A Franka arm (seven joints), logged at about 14 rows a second.
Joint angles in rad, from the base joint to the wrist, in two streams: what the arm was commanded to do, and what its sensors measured. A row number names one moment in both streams.
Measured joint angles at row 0: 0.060 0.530 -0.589 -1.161 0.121 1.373 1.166
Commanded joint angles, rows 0 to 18: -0.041 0.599 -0.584 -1.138 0.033 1.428 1.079; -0.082 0.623 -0.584 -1.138 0.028 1.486 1.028; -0.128 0.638 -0.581 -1.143 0.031 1.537 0.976; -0.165 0.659 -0.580 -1.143 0.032 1.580 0.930; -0.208 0.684 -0.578 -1.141 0.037 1.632 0.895; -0.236 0.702 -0.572 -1.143 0.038 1.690 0.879; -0.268 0.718 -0.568 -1.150 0.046 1.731 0.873; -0.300 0.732 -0.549 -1.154 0.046 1.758 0.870; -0.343 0.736 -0.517 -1.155 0.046 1.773 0.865; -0.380 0.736 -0.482 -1.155 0.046 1.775 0.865; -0.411 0.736 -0.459 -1.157 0.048 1.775 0.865; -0.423 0.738 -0.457 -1.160 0.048 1.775 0.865; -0.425 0.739 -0.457 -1.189 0.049 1.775 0.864; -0.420 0.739 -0.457 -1.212 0.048 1.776 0.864; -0.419 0.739 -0.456 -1.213 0.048 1.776 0.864; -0.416 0.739 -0.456 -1.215 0.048 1.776 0.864; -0.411 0.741 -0.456 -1.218 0.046 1.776 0.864; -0.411 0.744 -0.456 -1.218 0.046 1.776 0.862; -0.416 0.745 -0.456 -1.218 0.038 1.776 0.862
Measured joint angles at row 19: -0.415 0.756 -0.456 -1.207 0.050 1.772 0.868
